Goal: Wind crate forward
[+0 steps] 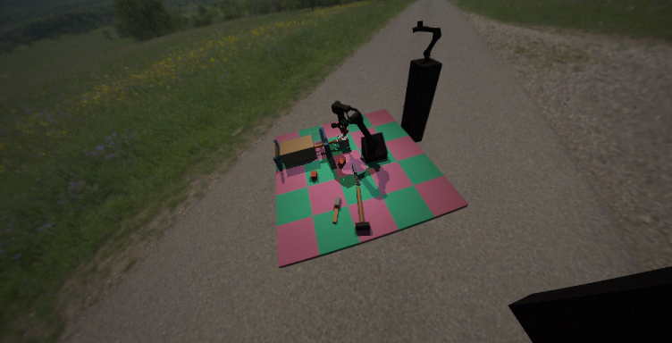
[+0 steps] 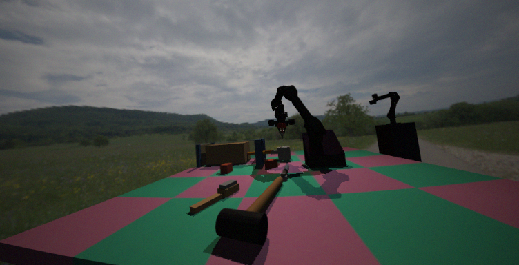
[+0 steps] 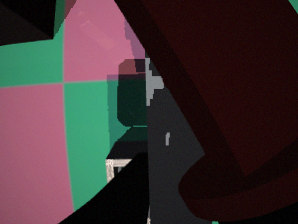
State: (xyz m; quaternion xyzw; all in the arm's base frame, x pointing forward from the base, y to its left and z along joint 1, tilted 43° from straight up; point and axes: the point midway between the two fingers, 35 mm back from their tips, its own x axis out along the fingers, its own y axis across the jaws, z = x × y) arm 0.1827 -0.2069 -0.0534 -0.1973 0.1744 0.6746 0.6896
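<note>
My gripper tip is now 2 cm below the winch handle. The rest, counted from my gripper tip: grey winch: 1 cm behind, 8 cm to the right, 16 cm below; red knob: 4 cm to the left, 4 cm above; frame: 16 cm ahead, 7 cm to the right, 8 cm below.
</note>
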